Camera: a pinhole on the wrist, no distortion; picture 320 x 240 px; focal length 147.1 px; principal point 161.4 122.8 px. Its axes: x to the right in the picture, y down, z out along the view. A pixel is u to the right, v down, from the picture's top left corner.
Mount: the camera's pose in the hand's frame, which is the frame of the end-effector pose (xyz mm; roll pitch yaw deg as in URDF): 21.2 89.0 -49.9 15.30 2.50 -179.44
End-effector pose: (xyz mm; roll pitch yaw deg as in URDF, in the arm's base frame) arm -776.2 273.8 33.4 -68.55 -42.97 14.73
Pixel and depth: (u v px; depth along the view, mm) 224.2 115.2 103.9
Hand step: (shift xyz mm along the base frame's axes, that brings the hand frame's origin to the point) 21.0 96.4 -88.9
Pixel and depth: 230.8 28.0 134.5
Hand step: 48.2 143.1 -159.5
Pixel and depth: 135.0 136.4 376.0
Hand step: -23.5 364.8 30.1
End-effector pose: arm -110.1 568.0 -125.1 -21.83 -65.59 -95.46
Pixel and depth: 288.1 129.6 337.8
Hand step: 274.3 264.2 -181.3
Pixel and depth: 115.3 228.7 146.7
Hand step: 75.7 61.8 97.5
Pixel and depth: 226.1 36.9 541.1
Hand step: 656.0 176.2 -155.7
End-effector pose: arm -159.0 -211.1 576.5 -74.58 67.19 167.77
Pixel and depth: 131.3 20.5 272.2
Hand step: 181.4 -295.6 -171.5
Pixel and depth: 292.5 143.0 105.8
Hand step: 89.3 -98.1 38.9
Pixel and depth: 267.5 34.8 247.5
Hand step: 240.5 -272.3 59.0
